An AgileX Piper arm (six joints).
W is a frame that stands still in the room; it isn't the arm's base.
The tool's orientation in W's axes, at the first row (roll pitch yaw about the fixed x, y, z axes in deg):
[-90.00 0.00 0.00]
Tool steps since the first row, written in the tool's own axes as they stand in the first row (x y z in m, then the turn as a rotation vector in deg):
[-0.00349 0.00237 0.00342 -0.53 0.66 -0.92]
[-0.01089 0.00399 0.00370 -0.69 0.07 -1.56]
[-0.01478 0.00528 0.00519 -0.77 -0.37 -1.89]
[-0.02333 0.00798 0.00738 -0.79 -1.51 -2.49]
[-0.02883 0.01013 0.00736 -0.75 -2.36 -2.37]
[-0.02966 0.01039 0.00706 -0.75 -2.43 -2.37]
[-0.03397 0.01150 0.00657 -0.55 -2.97 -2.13]
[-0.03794 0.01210 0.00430 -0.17 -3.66 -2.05]
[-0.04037 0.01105 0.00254 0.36 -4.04 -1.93]
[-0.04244 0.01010 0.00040 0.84 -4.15 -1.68]
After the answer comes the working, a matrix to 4 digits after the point.
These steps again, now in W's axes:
[-0.00349 0.00342 -0.00237 -0.53 -0.92 -0.66]
[-0.01089 0.00370 -0.00399 -0.69 -1.56 -0.07]
[-0.01478 0.00519 -0.00528 -0.77 -1.89 0.37]
[-0.02333 0.00738 -0.00798 -0.79 -2.49 1.51]
[-0.02883 0.00736 -0.01013 -0.75 -2.37 2.36]
[-0.02966 0.00706 -0.01039 -0.75 -2.37 2.43]
[-0.03397 0.00657 -0.01150 -0.55 -2.13 2.97]
[-0.03794 0.00430 -0.01210 -0.17 -2.05 3.66]
[-0.04037 0.00254 -0.01105 0.36 -1.93 4.04]
[-0.04244 0.00040 -0.01010 0.84 -1.68 4.15]

The tool's axes in the first row as the columns of a matrix, in W's axes (rounded; the answer above uses it unrounded):
[1.0000 0.0000 0.0000]
[0.0000 0.0000 1.0000]
[0.0000 -1.0000 0.0000]

